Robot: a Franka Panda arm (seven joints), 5 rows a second.
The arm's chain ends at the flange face. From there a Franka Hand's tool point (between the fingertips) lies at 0.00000 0.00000 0.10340 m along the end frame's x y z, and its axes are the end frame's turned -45 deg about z.
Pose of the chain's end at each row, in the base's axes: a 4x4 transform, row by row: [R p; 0 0 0 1], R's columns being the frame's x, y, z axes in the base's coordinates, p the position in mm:
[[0.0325 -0.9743 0.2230 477.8], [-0.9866 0.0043 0.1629 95.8], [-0.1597 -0.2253 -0.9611 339.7], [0 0 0 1]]
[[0.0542 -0.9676 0.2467 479.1], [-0.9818 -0.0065 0.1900 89.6], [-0.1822 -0.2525 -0.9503 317.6], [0 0 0 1]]
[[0.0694 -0.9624 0.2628 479.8], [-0.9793 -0.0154 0.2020 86.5], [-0.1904 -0.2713 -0.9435 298.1], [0 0 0 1]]
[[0.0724 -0.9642 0.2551 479.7], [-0.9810 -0.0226 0.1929 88.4], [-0.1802 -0.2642 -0.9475 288.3], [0 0 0 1]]
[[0.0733 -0.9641 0.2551 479.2], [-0.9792 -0.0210 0.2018 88.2], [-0.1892 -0.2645 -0.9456 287.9], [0 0 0 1]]
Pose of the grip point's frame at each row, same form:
[[0.7119 -0.6660 0.2230 500.9], [-0.7007 -0.6946 0.1629 112.6], [0.0464 -0.2722 -0.9611 240.3], [0 0 0 1]]
[[0.7225 -0.6459 0.2467 504.6], [-0.6896 -0.6988 0.1900 109.2], [0.0497 -0.3074 -0.9503 219.3], [0 0 0 1]]
[[0.7296 -0.6314 0.2628 507.0], [-0.6816 -0.7034 0.2020 107.4], [0.0572 -0.3265 -0.9435 200.5], [0 0 0 1]]
[[0.7330 -0.6306 0.2551 506.1], [-0.6777 -0.7097 0.1929 108.3], [0.0594 -0.3142 -0.9475 190.3], [0 0 0 1]]
[[0.7336 -0.6299 0.2551 505.6], [-0.6775 -0.7072 0.2018 109.1], [0.0532 -0.3208 -0.9456 190.1], [0 0 0 1]]

